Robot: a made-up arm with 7 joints. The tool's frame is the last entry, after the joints.
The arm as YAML. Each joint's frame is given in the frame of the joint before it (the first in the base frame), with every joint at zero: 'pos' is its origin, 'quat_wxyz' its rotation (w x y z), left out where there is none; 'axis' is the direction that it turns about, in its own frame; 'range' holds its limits. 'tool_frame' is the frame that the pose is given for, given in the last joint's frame.
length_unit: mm
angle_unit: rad
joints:
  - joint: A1
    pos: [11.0, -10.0, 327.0]
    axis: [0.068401, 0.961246, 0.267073]
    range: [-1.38, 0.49]
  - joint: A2
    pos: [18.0, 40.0, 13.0]
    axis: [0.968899, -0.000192, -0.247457]
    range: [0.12, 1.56]
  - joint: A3
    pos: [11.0, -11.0, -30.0]
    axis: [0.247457, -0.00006, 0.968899]
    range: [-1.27, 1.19]
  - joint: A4
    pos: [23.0, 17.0, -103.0]
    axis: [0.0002, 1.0, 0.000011]
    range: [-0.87, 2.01]
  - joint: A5
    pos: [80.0, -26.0, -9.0]
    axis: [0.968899, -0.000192, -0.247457]
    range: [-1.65, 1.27]
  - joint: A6
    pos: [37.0, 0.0, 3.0]
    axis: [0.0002, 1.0, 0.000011]
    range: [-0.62, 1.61]
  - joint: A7
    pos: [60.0, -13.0, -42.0]
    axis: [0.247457, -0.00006, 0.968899]
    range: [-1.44, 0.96]
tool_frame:
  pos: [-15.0, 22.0, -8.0]
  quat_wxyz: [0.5, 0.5, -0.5, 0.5]
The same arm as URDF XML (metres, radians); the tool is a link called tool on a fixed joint. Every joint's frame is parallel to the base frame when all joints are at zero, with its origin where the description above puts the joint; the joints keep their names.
<robot name="arm">
  <joint name="tool_fixed" type="fixed">
    <parent link="link7"/>
    <child link="tool"/>
    <origin xyz="-0.015 0.022 -0.008" rpy="1.5708 -1.5708 0"/>
  </joint>
  <joint name="A7" type="revolute">
    <parent link="link6"/>
    <child link="link7"/>
    <origin xyz="0.06 -0.013 -0.042" rpy="0 0 0"/>
    <axis xyz="0.247497 -0.0001 0.968889"/>
    <limit lower="-1.44" upper="0.96"/>
  </joint>
  <joint name="A6" type="revolute">
    <parent link="link5"/>
    <child link="link6"/>
    <origin xyz="0.037 0 0.003" rpy="0 0 0"/>
    <axis xyz="0.0002 1 0"/>
    <limit lower="-0.62" upper="1.61"/>
  </joint>
  <joint name="A5" type="revolute">
    <parent link="link4"/>
    <child link="link5"/>
    <origin xyz="0.08 -0.026 -0.009" rpy="0 0 0"/>
    <axis xyz="0.968889 -0.0002 -0.247497"/>
    <limit lower="-1.65" upper="1.27"/>
  </joint>
  <joint name="A4" type="revolute">
    <parent link="link3"/>
    <child link="link4"/>
    <origin xyz="0.023 0.017 -0.103" rpy="0 0 0"/>
    <axis xyz="0.0002 1 0"/>
    <limit lower="-0.87" upper="2.01"/>
  </joint>
  <joint name="A3" type="revolute">
    <parent link="link2"/>
    <child link="link3"/>
    <origin xyz="0.011 -0.011 -0.03" rpy="0 0 0"/>
    <axis xyz="0.247497 -0.0001 0.968889"/>
    <limit lower="-1.27" upper="1.19"/>
  </joint>
  <joint name="A2" type="revolute">
    <parent link="link1"/>
    <child link="link2"/>
    <origin xyz="0.018 0.04 0.013" rpy="0 0 0"/>
    <axis xyz="0.968889 -0.0002 -0.247497"/>
    <limit lower="0.12" upper="1.56"/>
  </joint>
  <joint name="A1" type="revolute">
    <parent link="base"/>
    <child link="link1"/>
    <origin xyz="0.011 -0.01 0.327" rpy="0 0 0"/>
    <axis xyz="0.068403 0.961235 0.26711"/>
    <limit lower="-1.38" upper="0.49"/>
  </joint>
  <link name="base"/>
  <link name="link1"/>
  <link name="link2"/>
  <link name="link3"/>
  <link name="link4"/>
  <link name="link5"/>
  <link name="link6"/>
  <link name="link7"/>
  <link name="tool"/>
</robot>

